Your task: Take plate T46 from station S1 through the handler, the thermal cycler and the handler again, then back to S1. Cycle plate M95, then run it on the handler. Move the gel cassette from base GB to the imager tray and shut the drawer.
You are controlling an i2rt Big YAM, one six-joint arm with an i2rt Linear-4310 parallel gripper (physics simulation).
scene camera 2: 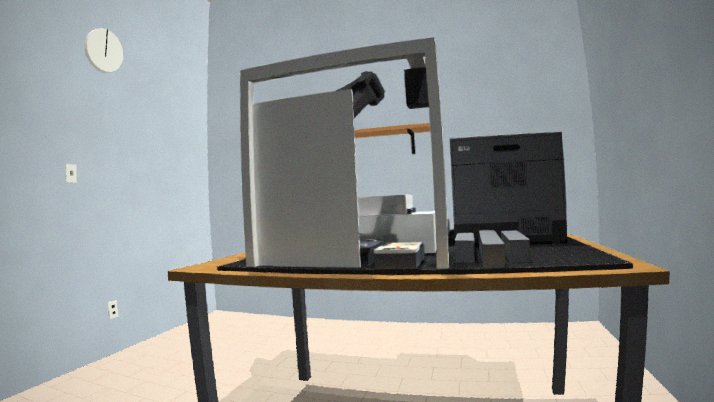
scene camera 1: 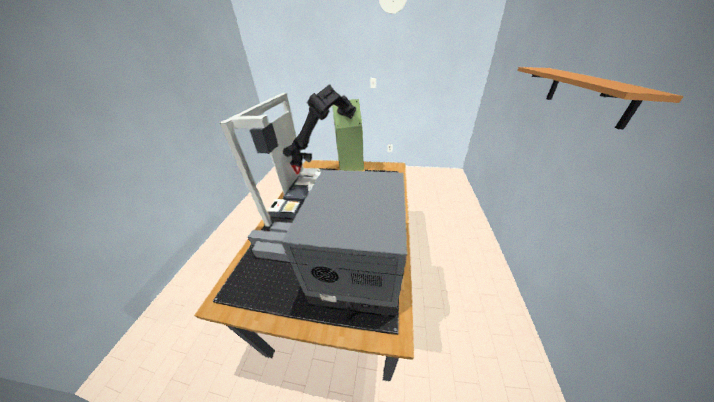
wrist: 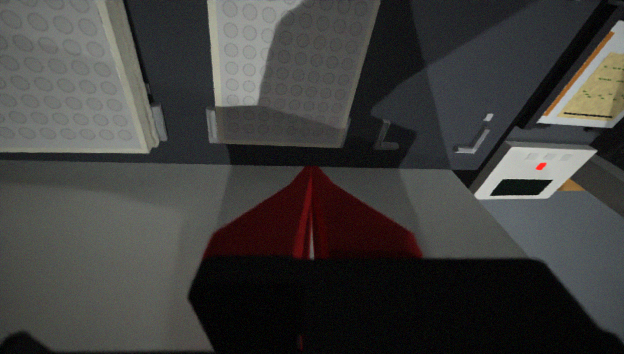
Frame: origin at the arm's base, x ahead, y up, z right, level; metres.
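Where they show: gripper, fingertip midpoint: point(scene camera 1: 297, 174) point(wrist: 311, 176); arm's base, link origin: point(scene camera 1: 346, 110).
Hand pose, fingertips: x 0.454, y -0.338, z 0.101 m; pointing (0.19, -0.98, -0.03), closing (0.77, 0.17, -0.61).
Note:
Each offset is from my fingertips to the top centre of the thing. "*": to the spot under its first point.
My gripper point(scene camera 1: 296, 172) point(wrist: 311, 176) is shut and empty. Its red fingertips are together, just in front of the dark station strip {* dx -0.066, dy -0.067, dz +0.029 m} point(wrist: 180, 95), in line with the near end of a white welled plate {dx -0.029, dy -0.051, dz -0.035 m} point(wrist: 295, 70). A second white plate {* dx -0.115, dy -0.048, dz +0.043 m} point(wrist: 55, 80) sits to its left. No label is readable on either plate, so I cannot tell T46 from M95. To the right is a spot with corner brackets and no plate on it. The gel cassette {dx +0.208, dy -0.071, dz -0.167 m} point(scene camera 1: 291, 206) point(wrist: 590, 92), with yellow gel, lies on its base at the right. The grey panel hides the gripper in scene camera 2. The imager drawer does not show.
A tall frame point(scene camera 1: 247, 172) point(scene camera 2: 438, 165) with a grey panel point(scene camera 2: 305, 185) and a hanging dark block {* dx +0.284, dy +0.413, dz -0.273 m} point(scene camera 1: 264, 138) point(scene camera 2: 416, 88) stands close to the arm. A large grey box {dx +0.276, dy +0.277, dz -0.751 m} point(scene camera 1: 355, 210) point(scene camera 2: 507, 190), several low grey blocks point(scene camera 2: 491, 248) and a green pedestal point(scene camera 1: 350, 146) are on the table.

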